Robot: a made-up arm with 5 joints. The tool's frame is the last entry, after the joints.
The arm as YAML. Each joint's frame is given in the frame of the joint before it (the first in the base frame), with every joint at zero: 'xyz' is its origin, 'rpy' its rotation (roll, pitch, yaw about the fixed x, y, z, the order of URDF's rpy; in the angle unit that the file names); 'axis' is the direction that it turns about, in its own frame. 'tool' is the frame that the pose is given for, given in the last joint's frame.
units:
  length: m
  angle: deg
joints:
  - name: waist
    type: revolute
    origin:
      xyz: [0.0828, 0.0, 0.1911]
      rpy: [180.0, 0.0, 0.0]
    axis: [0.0, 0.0, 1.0]
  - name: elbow
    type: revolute
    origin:
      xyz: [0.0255, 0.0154, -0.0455]
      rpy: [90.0, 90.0, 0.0]
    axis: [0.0, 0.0, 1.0]
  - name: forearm
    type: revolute
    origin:
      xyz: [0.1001, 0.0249, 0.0]
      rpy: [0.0, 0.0, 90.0]
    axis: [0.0, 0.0, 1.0]
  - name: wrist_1
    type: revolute
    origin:
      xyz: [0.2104, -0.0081, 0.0]
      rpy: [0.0, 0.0, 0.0]
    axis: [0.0, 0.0, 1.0]
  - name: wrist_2
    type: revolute
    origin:
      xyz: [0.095, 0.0, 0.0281]
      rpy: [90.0, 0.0, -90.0]
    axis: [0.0, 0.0, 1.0]
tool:
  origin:
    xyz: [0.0, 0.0, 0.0]
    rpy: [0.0, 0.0, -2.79]
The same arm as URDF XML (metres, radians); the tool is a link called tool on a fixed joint. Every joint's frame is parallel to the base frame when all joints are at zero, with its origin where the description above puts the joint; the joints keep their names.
<robot name="arm">
<link name="base"/>
<link name="link1"/>
<link name="link2"/>
<link name="link3"/>
<link name="link4"/>
<link name="link5"/>
<link name="tool"/>
<joint name="waist" type="continuous"><parent link="base"/><child link="link1"/><origin xyz="0.0828 0 0.1911" rpy="0 0 0"/><axis xyz="0 0 -1"/></joint>
<joint name="elbow" type="continuous"><parent link="link1"/><child link="link2"/><origin xyz="0.0255 -0.0154 0.0455" rpy="0 0 0"/><axis xyz="0 1 0"/></joint>
<joint name="forearm" type="continuous"><parent link="link2"/><child link="link3"/><origin xyz="0.0249 0 0.1001" rpy="0 0 0"/><axis xyz="0 1 0"/></joint>
<joint name="wrist_1" type="continuous"><parent link="link3"/><child link="link4"/><origin xyz="0.2104 0 0.0081" rpy="0 0 0"/><axis xyz="0 1 0"/></joint>
<joint name="wrist_2" type="continuous"><parent link="link4"/><child link="link5"/><origin xyz="0.095 0.0281 0" rpy="0 0 0"/><axis xyz="-1 0 0"/></joint>
<joint name="tool_joint" type="fixed"><parent link="link5"/><child link="tool"/><origin xyz="0 0 0" rpy="1.5708 -1.5221 -1.5708"/></joint>
</robot>

